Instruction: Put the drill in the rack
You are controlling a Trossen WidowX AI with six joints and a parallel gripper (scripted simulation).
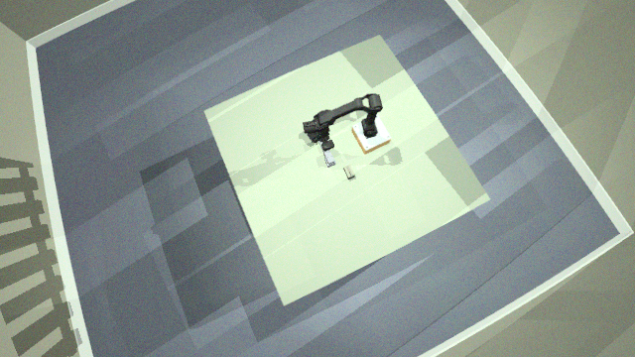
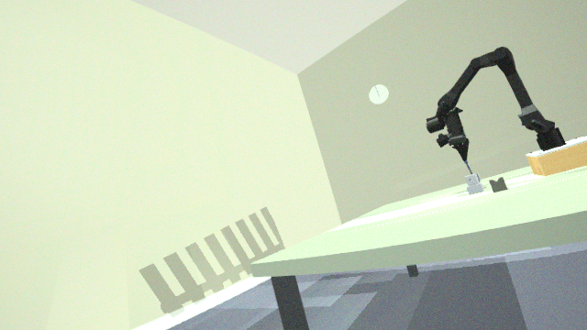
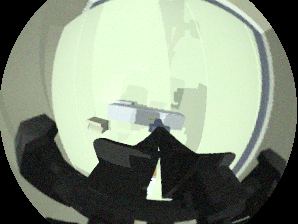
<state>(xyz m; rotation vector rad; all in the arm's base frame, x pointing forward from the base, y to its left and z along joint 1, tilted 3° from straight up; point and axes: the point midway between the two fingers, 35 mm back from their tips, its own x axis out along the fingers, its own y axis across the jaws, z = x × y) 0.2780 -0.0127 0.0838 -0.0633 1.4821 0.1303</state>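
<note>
Right now the blue key is 30 mm below my gripper tip. The rest, counted from my gripper tip: grey rack 190 mm to the left, 110 mm behind, 100 mm below; then drill fixture 80 mm below, 40 mm to the left, 10 mm behind; then drill 80 mm below, 50 mm to the left, 10 mm behind.
</note>
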